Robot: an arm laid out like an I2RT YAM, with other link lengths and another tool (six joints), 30 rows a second.
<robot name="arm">
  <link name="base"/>
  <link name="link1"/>
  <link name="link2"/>
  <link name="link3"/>
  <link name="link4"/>
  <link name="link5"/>
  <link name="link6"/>
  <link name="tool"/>
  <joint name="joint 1" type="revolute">
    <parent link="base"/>
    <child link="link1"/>
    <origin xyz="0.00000 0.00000 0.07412"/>
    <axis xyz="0 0 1"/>
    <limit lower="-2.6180" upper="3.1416"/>
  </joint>
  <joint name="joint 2" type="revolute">
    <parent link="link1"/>
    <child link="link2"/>
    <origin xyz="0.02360 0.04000 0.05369" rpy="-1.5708 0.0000 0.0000"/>
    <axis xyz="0 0 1"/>
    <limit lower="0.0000" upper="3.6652"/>
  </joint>
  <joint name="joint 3" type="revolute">
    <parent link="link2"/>
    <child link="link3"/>
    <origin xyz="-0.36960 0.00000 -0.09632" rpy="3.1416 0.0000 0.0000"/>
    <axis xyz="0 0 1"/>
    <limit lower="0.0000" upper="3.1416"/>
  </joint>
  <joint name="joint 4" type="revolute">
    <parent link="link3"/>
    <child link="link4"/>
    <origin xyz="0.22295 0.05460 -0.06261"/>
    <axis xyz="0 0 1"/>
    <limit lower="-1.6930" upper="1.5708"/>
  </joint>
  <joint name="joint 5" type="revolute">
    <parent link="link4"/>
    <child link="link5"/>
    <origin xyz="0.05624 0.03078 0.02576" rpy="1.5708 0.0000 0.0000"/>
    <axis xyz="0 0 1"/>
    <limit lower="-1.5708" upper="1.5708"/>
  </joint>
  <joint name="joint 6" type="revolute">
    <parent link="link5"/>
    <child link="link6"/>
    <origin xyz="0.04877 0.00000 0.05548" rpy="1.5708 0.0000 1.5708"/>
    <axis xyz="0 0 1"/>
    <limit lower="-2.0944" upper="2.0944"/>
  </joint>
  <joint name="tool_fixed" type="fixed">
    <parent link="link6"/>
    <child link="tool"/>
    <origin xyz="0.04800 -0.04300 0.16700" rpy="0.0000 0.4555 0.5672"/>
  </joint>
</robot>
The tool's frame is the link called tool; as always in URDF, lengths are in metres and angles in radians.
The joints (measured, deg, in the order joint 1, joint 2, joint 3, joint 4, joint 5, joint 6), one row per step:
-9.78 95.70 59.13 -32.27 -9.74 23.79
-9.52 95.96 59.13 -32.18 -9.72 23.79
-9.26 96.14 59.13 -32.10 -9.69 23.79
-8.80 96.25 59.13 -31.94 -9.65 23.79
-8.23 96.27 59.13 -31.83 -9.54 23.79
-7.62 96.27 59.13 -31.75 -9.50 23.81
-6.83 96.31 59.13 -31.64 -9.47 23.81
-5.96 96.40 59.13 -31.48 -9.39 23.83
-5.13 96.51 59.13 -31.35 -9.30 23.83
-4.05 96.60 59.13 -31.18 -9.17 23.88
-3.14 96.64 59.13 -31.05 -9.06 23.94
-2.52 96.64 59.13 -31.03 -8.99 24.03
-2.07 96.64 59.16 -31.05 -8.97 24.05
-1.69 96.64 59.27 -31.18 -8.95 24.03
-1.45 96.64 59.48 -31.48 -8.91 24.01
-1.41 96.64 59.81 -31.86 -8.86 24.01
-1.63 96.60 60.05 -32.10 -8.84 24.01
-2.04 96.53 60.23 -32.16 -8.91 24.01
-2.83 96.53 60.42 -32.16 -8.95 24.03
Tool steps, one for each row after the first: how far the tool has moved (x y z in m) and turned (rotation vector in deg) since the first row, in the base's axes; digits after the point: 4 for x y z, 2 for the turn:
0.0009 0.0015 -0.0014 0.01 0.17 0.25
0.0018 0.0029 -0.0023 0.00 0.27 0.50
0.0033 0.0055 -0.0027 -0.05 0.23 0.95
0.0047 0.0086 -0.0026 -0.16 0.16 1.48
0.0060 0.0122 -0.0025 -0.21 0.09 2.06
0.0078 0.0170 -0.0025 -0.24 0.02 2.83
0.0098 0.0222 -0.0028 -0.32 -0.04 3.66
0.0115 0.0271 -0.0032 -0.41 -0.05 4.45
0.0136 0.0334 -0.0034 -0.52 -0.11 5.44
0.0152 0.0388 -0.0034 -0.61 -0.19 6.26
0.0159 0.0425 -0.0034 -0.64 -0.19 6.77
0.0164 0.0454 -0.0033 -0.65 -0.20 7.19
0.0169 0.0478 -0.0029 -0.67 -0.18 7.58
0.0171 0.0492 -0.0022 -0.71 -0.10 7.83
0.0174 0.0492 -0.0011 -0.75 -0.04 7.85
0.0175 0.0477 0.0001 -0.77 -0.08 7.62
0.0179 0.0453 0.0013 -0.73 -0.27 7.24
0.0182 0.0402 0.0023 -0.70 -0.46 6.44

